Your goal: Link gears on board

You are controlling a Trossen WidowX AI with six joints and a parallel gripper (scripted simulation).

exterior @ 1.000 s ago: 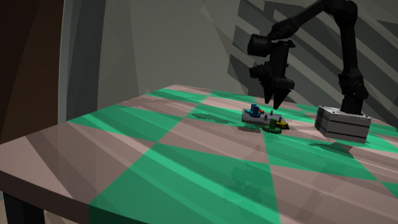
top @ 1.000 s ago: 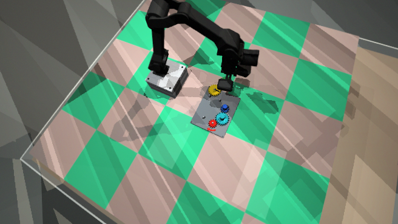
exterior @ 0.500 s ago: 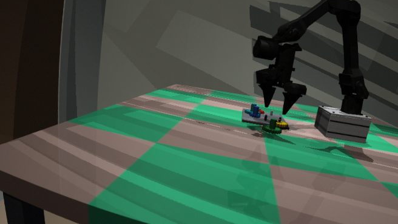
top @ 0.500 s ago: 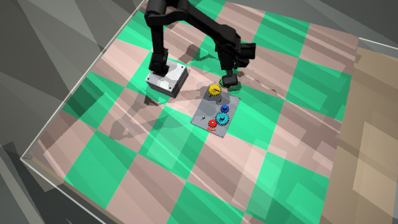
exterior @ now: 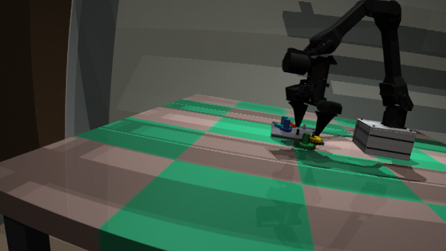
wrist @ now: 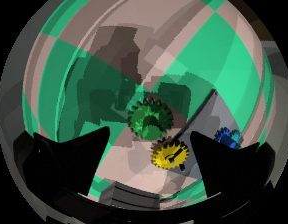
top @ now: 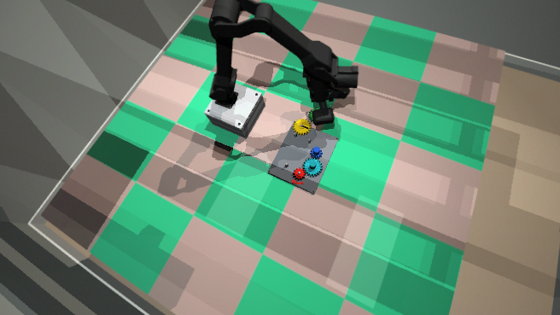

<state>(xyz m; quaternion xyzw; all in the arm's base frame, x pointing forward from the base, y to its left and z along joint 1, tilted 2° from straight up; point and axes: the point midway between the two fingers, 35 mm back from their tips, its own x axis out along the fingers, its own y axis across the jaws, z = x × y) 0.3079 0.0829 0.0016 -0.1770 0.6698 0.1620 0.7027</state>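
Now: gripper tip 30 mm above the green gear. The rest, counted from my gripper tip: yellow gear: 70 mm to the right, 40 mm behind, 30 mm below; then blue gear: 140 mm to the right, 40 mm ahead, 20 mm below; then teal gear: 190 mm to the right, 40 mm ahead, 20 mm below.
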